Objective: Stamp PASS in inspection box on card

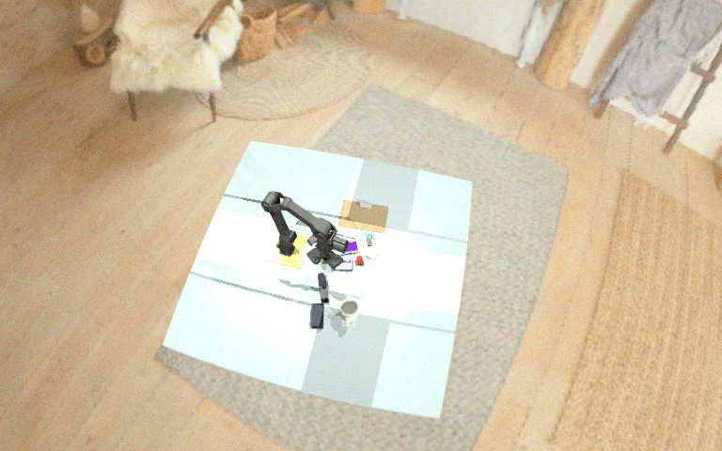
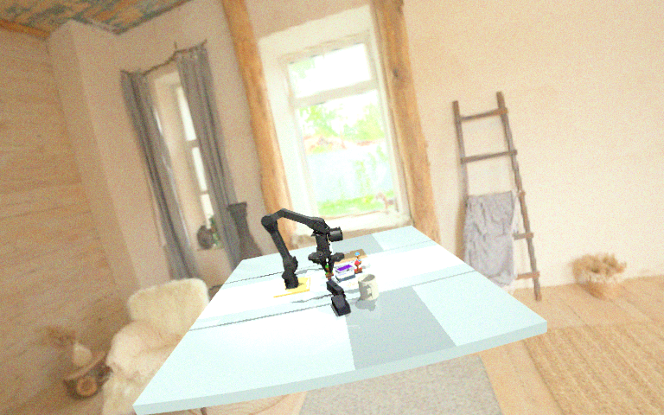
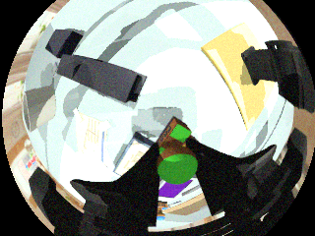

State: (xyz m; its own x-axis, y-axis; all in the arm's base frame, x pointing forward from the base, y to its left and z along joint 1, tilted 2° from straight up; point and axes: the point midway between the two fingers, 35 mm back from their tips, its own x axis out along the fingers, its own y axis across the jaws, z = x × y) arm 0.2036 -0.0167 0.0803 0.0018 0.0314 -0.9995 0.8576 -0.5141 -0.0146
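The orange-knobbed stamp is 5 cm to the left of my gripper tip, 3 cm below it and 1 cm behind it. Round my gripper tip: green-knobbed stamp (right at my gripper tip); purple ink pad (12 cm to the left, 7 cm ahead, 5 cm below); cream card (13 cm ahead, 6 cm to the right, 6 cm below).
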